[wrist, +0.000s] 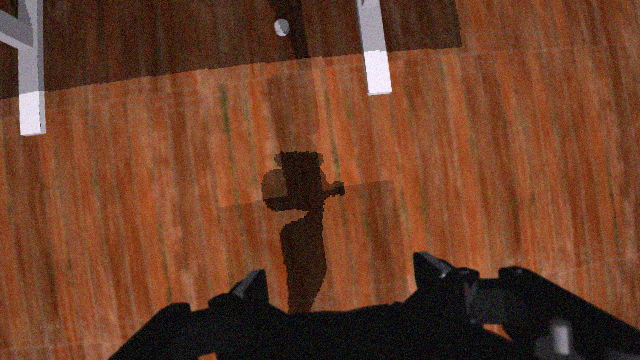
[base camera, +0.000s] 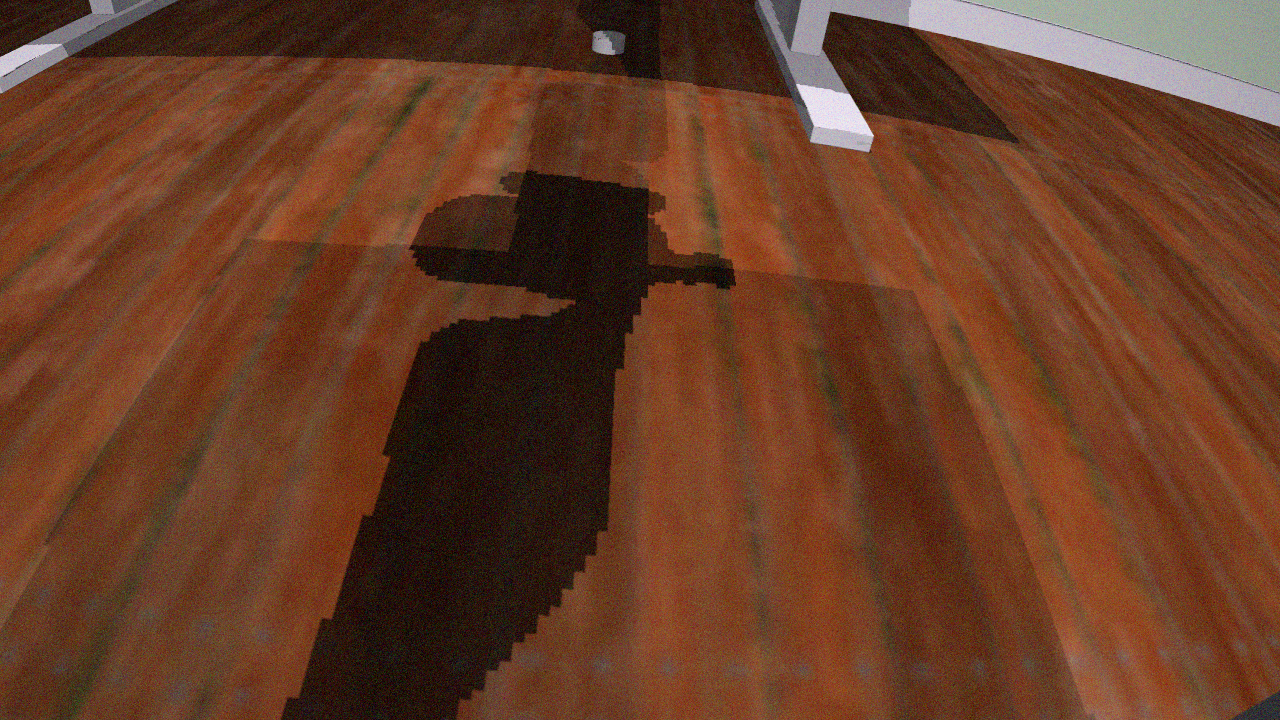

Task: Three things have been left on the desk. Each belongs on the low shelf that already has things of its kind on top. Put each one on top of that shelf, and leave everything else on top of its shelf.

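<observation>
My gripper [wrist: 340,277] is open and empty, its two black fingers wide apart at the bottom of the wrist view, above the wooden floor. A small white-grey round object [base camera: 608,42] [wrist: 282,27] is on the floor in the shade between two white legs, near the top of both views; I cannot tell what it is. The desk top, the things left on it and the low shelves do not show in either view.
A white leg with a long foot [base camera: 839,125] [wrist: 378,75] stands to the right. Another white foot [base camera: 40,58] [wrist: 32,112] lies to the left. A white skirting board [base camera: 1074,55] runs along the green wall [base camera: 1163,31] at the upper right. The arm's dark shadow falls across the floor [base camera: 760,537] [wrist: 125,200].
</observation>
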